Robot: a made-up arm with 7 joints.
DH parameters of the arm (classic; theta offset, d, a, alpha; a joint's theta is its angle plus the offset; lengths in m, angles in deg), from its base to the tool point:
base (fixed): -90 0.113 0 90
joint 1: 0 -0.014 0.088 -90
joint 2: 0 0.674 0.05 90
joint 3: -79.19 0 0.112 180
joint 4: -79.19 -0.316 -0.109 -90
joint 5: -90 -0.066 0.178 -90
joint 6: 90 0.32 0.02 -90
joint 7: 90 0.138 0.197 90
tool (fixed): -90 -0.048 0 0
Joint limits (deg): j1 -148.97..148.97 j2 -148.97..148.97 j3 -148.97..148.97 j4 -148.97..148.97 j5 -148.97..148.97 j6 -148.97..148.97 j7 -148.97..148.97
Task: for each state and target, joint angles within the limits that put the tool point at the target. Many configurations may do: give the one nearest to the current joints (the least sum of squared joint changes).
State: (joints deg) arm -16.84 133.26 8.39 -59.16 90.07 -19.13 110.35
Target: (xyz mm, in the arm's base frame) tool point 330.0 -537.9 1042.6
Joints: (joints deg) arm 15.25 109.94 12.77 -58.27 60.58 -31.35 143.03
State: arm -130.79 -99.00 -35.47 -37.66 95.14 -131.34 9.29
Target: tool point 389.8 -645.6 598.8
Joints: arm -76.97 -117.45 -21.21 -56.94 118.70 -126.30 25.98
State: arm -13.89 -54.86 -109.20 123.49 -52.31 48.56 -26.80
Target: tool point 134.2 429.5 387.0
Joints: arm 42.88 -74.51 -91.26 124.29 -49.09 11.32 -58.20
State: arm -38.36 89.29 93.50 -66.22 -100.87 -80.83 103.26
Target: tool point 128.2 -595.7 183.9
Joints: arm -75.93 81.48 96.10 -61.43 -79.03 -66.35 87.45
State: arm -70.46 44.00 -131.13 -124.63 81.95 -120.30 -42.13
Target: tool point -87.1 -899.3 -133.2
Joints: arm -70.81 43.95 -134.69 -118.49 77.31 -124.52 -43.35
